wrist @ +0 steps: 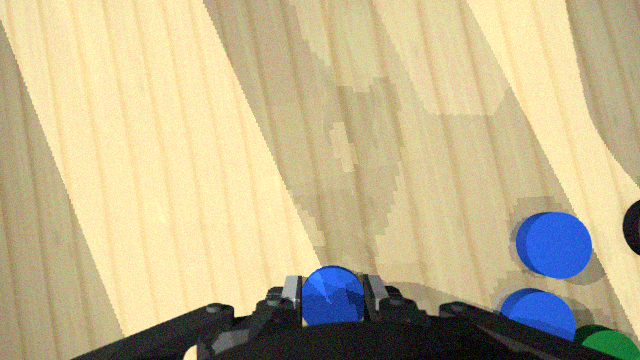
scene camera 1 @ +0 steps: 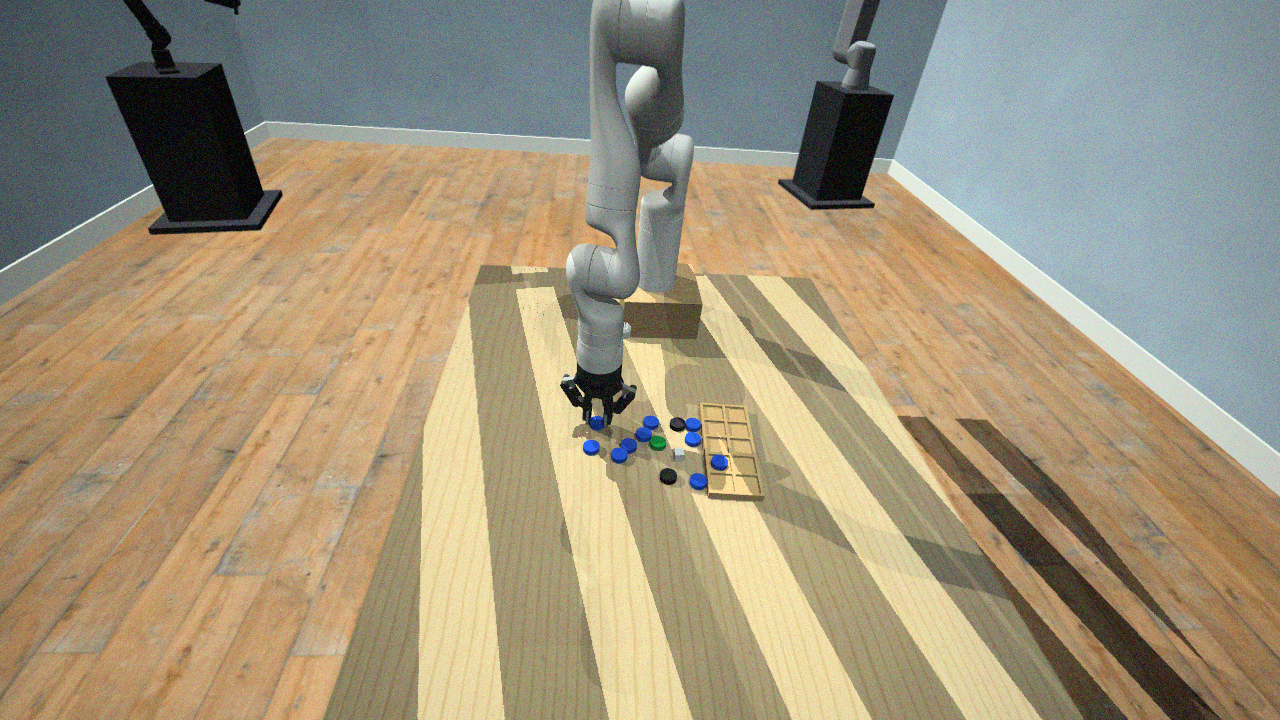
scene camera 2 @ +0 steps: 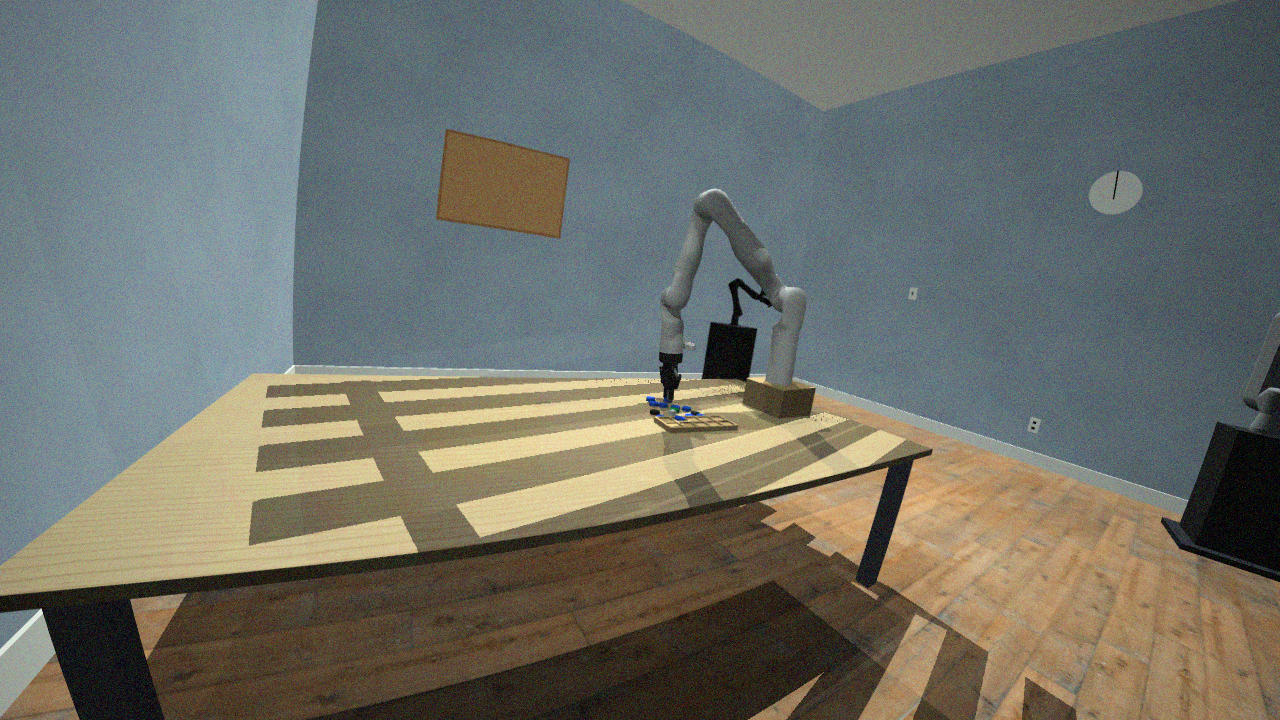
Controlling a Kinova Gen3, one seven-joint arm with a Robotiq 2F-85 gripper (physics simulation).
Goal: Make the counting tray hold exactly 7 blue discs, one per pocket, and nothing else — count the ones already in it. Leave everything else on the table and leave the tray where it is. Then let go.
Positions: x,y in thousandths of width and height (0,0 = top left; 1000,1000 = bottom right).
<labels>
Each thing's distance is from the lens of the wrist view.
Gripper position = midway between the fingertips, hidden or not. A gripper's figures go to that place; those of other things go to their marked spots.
my gripper (wrist: 520,826): 18 cm
blue disc (wrist: 520,815): 18 cm
blue disc (wrist: 868,679): 20 cm
blue disc (wrist: 834,854): 20 cm
</labels>
